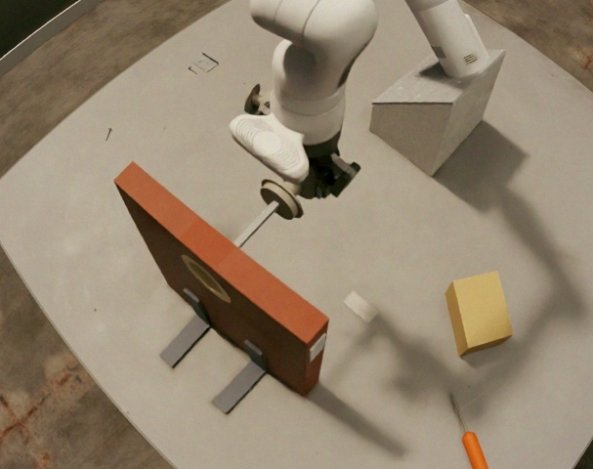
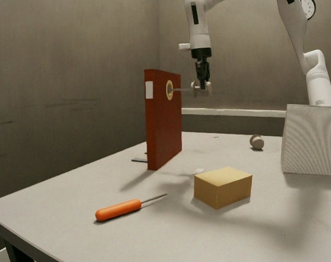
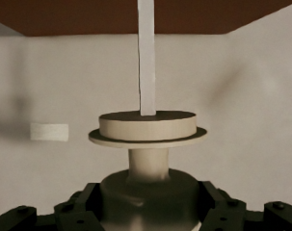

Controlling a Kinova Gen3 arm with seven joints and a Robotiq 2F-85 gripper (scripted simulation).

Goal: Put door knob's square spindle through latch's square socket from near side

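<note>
My hand is 4 cm short of the door knob and 1 cm above it. From my hand the other things lie so: tan box (16 cm behind, 28 cm to the left, 26 cm below); orange screwdriver (1 cm ahead, 43 cm to the left, 28 cm below); white slip (2 cm behind, 12 cm to the left, 29 cm below).
</note>
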